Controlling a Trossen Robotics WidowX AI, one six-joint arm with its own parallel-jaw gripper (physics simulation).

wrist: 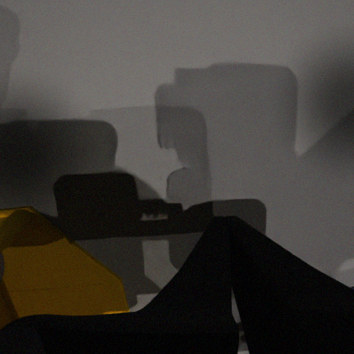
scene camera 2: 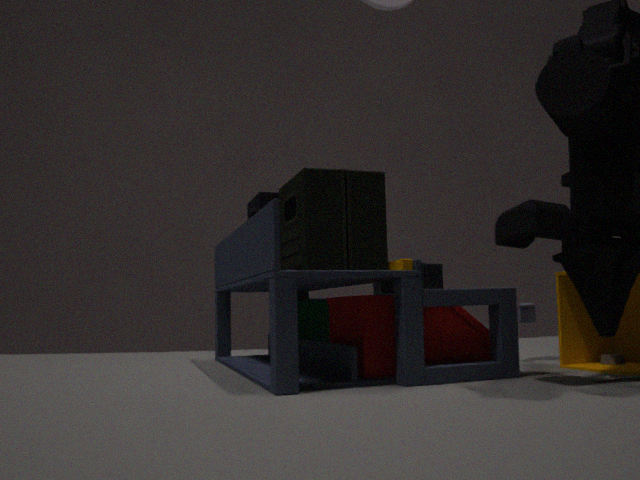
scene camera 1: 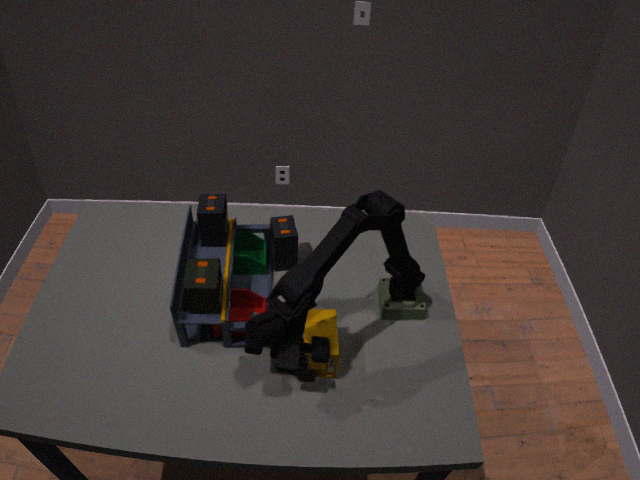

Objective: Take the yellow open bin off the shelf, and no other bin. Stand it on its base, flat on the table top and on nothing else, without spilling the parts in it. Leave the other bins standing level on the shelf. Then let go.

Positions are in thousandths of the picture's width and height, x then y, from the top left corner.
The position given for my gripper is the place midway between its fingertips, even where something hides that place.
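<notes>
My gripper (scene camera 2: 948, 701) is visible to me. I see the gripper (scene camera 1: 443, 766) as well, and likewise the gripper (wrist: 631, 640). There is a yellow open bin (scene camera 1: 504, 674), and I find that yellow open bin (wrist: 154, 778) too. I also see a green bin (scene camera 1: 391, 524), with the green bin (scene camera 2: 490, 657) showing as well, though in the wrist view the green bin is out of frame. Here is a dark box (scene camera 1: 445, 497), and here, too, a dark box (scene camera 1: 341, 453).
</notes>
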